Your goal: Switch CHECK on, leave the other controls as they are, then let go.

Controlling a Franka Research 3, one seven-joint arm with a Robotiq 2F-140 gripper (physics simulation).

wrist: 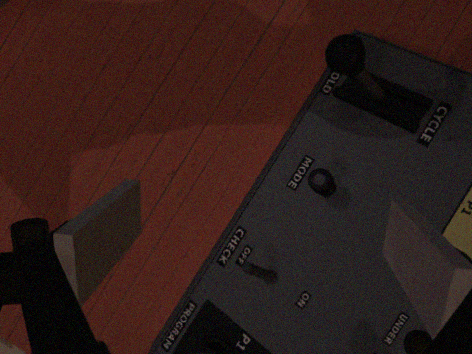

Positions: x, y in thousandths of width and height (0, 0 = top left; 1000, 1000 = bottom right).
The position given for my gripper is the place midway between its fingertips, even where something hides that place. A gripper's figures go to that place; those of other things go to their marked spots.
Scene:
My gripper (554, 612): 20 cm from the lens. A ball-ended lever (732, 154) is 39 cm from the lens.

